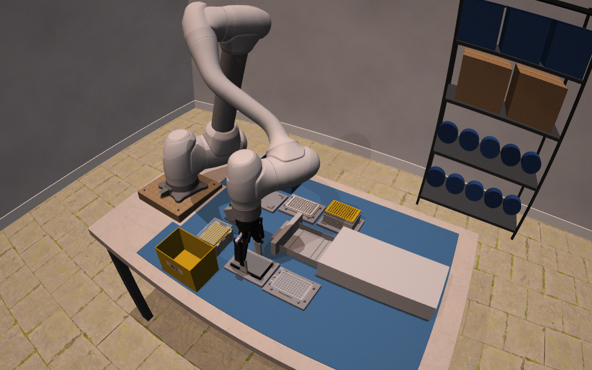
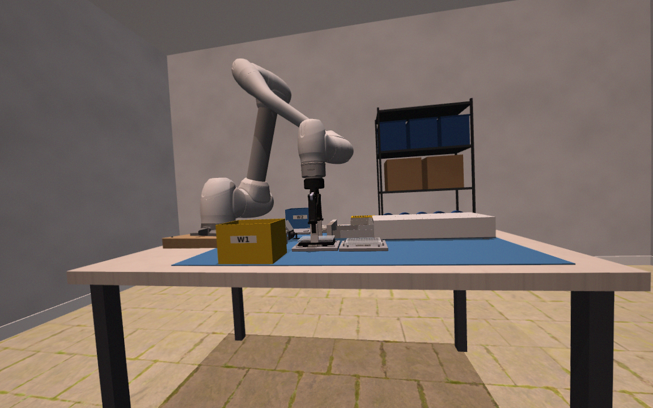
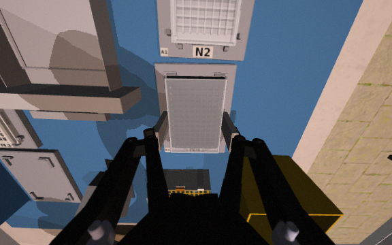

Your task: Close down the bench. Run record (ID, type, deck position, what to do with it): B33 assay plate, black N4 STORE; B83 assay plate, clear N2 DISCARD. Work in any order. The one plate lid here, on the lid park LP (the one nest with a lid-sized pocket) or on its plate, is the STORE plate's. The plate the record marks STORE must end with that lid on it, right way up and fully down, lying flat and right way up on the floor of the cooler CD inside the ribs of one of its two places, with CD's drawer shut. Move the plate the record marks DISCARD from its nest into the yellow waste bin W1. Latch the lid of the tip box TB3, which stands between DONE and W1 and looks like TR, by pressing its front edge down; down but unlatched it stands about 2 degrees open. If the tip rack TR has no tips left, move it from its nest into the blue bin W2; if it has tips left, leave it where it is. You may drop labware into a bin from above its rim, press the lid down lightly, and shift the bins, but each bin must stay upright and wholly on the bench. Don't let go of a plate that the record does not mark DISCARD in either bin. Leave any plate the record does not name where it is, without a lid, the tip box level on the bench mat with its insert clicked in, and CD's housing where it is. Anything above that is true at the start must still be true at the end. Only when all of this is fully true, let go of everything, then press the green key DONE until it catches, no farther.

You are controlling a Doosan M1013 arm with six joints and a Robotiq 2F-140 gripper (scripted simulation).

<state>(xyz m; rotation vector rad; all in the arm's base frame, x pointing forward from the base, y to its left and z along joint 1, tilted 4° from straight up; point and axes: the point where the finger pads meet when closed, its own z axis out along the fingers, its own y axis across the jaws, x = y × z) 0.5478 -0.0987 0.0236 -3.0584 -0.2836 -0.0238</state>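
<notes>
My hand is 40 mm above the black plate. Round my hand: nest N4: 50 mm below; clear plate lid: 20 mm below; nest N2: 170 mm ahead, 20 mm to the left, 50 mm below.
</notes>
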